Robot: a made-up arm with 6 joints. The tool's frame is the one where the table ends. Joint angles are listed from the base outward.
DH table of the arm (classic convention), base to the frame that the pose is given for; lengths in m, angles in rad. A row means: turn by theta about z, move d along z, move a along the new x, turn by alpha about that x. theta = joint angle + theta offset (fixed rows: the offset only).
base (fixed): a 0.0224, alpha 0, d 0, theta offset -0.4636
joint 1: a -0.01, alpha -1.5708, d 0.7, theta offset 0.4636
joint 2: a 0.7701, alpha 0, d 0, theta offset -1.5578
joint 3: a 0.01, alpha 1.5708, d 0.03, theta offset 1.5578
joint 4: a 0.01, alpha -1.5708, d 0.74, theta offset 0
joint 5: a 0, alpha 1.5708, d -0.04, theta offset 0
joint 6: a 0.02, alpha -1.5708, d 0.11, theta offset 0
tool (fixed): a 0, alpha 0, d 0.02, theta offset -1.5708
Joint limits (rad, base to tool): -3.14..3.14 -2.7..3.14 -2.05..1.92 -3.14..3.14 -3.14..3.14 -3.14..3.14
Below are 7 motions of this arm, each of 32 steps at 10 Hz.
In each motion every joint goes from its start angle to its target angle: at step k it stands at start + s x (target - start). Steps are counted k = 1, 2, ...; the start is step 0. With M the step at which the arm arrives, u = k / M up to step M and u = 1 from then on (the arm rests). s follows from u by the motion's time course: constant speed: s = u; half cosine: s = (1 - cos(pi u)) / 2; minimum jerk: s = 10 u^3 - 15 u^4 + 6 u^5.
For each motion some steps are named. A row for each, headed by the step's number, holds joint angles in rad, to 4 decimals.
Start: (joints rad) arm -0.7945 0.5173 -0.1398 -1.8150 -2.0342 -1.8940
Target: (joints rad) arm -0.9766 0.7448 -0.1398 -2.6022 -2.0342 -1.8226
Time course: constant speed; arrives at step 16
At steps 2, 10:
2: -0.8173 0.5457 -0.1398 -1.9134 -2.0342 -1.8851
10: -0.9083 0.6595 -0.1398 -2.3070 -2.0342 -1.8494

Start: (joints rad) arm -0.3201 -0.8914 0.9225 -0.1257 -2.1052 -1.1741
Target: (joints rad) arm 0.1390 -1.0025 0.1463 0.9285 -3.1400 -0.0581
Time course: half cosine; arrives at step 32
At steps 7, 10, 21, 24, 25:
7: -0.2680 -0.9040 0.8344 -0.0061 -2.2226 -1.0474
10: -0.2181 -0.9161 0.7500 0.1086 -2.3351 -0.9261
21: 0.0177 -0.9731 0.3515 0.6499 -2.8665 -0.3531
24: 0.0718 -0.9862 0.2600 0.7741 -2.9885 -0.2215
25: 0.0869 -0.9899 0.2344 0.8089 -3.0226 -0.1848

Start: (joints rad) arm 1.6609 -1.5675 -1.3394 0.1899 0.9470 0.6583
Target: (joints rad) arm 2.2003 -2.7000 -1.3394 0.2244 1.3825 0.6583
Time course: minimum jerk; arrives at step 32
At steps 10, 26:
10: 1.7580 -1.7714 -1.3394 0.1961 1.0254 0.6583
26: 2.1740 -2.6448 -1.3394 0.2227 1.3613 0.6583

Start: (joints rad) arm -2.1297 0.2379 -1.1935 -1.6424 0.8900 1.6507
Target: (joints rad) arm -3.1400 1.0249 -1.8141 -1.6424 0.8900 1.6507
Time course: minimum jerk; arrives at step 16
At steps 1, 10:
1: -2.1319 0.2396 -1.1949 -1.6424 0.8900 1.6507
10: -2.8620 0.8083 -1.6433 -1.6424 0.8900 1.6507

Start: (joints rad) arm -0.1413 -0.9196 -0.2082 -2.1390 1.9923 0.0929
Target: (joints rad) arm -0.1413 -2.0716 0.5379 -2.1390 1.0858 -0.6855
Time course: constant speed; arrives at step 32
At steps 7, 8, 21, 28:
7: -0.1413 -1.1716 -0.0450 -2.1390 1.7940 -0.0774
8: -0.1413 -1.2076 -0.0217 -2.1390 1.7657 -0.1017
21: -0.1413 -1.6756 0.2814 -2.1390 1.3974 -0.4179
28: -0.1413 -1.9276 0.4446 -2.1390 1.1991 -0.5882

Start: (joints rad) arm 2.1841 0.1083 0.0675 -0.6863 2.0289 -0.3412
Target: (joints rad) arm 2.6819 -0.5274 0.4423 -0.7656 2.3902 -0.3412
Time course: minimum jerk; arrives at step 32
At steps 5, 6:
5: 2.1989 0.0894 0.0787 -0.6887 2.0397 -0.3412
6: 2.2084 0.0773 0.0858 -0.6902 2.0465 -0.3412

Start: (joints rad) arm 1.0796 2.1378 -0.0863 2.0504 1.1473 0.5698
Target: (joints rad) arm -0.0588 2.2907 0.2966 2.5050 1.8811 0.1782
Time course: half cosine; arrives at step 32
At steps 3, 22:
3: 1.0551 2.1411 -0.0781 2.0602 1.1631 0.5614
22: 0.1942 2.2567 0.2115 2.4040 1.7180 0.2652

